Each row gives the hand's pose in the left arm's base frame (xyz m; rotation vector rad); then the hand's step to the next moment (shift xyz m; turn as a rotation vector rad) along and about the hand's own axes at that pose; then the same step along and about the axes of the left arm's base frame.
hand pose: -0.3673 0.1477 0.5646 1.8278 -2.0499 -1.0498
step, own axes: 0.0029 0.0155 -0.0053 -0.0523 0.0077 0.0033
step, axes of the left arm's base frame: -0.0097 -0.0049 0.0126 0.0033 0.0497 0.0180
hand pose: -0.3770 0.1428 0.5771 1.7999 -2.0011 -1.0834
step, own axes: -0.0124 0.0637 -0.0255 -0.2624 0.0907 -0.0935
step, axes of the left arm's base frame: -0.0296 0.0002 0.0631 0.0454 0.2079 0.2013
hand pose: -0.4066 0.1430 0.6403 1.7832 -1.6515 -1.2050
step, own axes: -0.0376 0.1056 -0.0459 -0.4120 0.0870 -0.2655
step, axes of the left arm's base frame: -0.0208 0.0032 0.1193 0.1996 0.3088 0.3356
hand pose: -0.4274 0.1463 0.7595 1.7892 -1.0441 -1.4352
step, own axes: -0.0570 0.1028 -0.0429 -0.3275 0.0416 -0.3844
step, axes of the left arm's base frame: 0.0153 -0.0029 0.1242 0.3331 0.2568 0.2826
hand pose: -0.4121 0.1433 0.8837 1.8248 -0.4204 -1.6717
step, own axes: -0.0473 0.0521 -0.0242 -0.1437 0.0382 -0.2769
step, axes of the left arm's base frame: 0.0256 -0.0049 0.0697 0.2550 0.1222 0.1372
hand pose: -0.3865 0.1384 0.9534 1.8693 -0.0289 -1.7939
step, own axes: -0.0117 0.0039 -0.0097 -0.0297 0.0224 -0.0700
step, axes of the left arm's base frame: 0.0091 0.0046 0.0119 0.0696 0.0175 0.0336
